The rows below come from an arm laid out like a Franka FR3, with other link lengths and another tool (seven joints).
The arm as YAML. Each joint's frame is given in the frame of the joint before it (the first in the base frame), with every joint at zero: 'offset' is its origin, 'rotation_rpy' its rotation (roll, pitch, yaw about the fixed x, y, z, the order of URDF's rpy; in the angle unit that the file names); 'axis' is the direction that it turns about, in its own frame. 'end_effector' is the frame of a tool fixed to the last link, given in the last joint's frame.
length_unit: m
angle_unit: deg
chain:
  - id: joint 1
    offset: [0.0, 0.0, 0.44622]
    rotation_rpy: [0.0, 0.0, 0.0]
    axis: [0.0, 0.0, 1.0]
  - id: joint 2
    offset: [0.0, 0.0, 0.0]
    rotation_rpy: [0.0, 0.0, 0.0]
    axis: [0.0, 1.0, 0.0]
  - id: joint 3
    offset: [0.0, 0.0, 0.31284]
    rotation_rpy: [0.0, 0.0, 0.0]
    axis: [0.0, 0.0, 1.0]
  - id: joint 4
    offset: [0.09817, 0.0, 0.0]
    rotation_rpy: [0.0, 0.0, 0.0]
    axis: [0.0, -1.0, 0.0]
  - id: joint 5
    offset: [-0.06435, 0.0, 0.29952]
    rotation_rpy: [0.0, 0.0, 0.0]
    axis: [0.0, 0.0, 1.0]
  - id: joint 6
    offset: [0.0, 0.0, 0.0]
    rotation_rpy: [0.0, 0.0, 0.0]
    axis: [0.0, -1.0, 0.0]
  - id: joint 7
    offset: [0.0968, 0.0, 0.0]
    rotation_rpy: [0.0, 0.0, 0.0]
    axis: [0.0, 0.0, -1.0]
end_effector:
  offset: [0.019, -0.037, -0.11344]
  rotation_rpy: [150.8, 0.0, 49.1]
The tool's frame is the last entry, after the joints.
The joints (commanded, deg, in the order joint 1, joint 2, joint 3, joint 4, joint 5, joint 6, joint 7), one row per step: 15.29, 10.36, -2.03, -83.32, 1.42, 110.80, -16.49; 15.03, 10.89, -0.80, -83.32, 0.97, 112.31, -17.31; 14.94, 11.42, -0.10, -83.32, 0.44, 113.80, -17.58; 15.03, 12.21, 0.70, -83.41, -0.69, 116.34, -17.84; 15.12, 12.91, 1.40, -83.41, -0.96, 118.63, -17.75; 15.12, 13.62, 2.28, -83.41, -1.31, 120.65, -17.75; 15.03, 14.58, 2.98, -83.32, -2.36, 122.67, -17.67; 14.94, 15.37, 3.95, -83.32, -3.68, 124.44, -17.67; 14.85, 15.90, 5.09, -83.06, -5.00, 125.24, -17.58; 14.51, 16.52, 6.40, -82.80, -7.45, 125.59, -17.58
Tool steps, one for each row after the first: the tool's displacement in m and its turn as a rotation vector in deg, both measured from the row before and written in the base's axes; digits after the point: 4 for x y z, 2 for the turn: 0.0029, 0.0100, -0.0014, -0.24, -1.07, 1.74; 0.0031, 0.0064, -0.0014, -0.23, -1.05, 0.88; 0.0047, 0.0094, -0.0018, -0.57, -1.88, 1.22; 0.0036, 0.0089, -0.0012, 0.38, -1.55, 0.74; 0.0029, 0.0096, -0.0021, 0.27, -1.29, 0.92; 0.0046, 0.0069, -0.0038, -0.40, -1.34, 0.69; 0.0027, 0.0092, -0.0032, -0.63, -1.26, 1.10; 0.0003, 0.0102, -0.0008, -0.67, -0.83, 1.17; 0.0008, 0.0087, -0.0025, -1.85, -0.72, 1.32
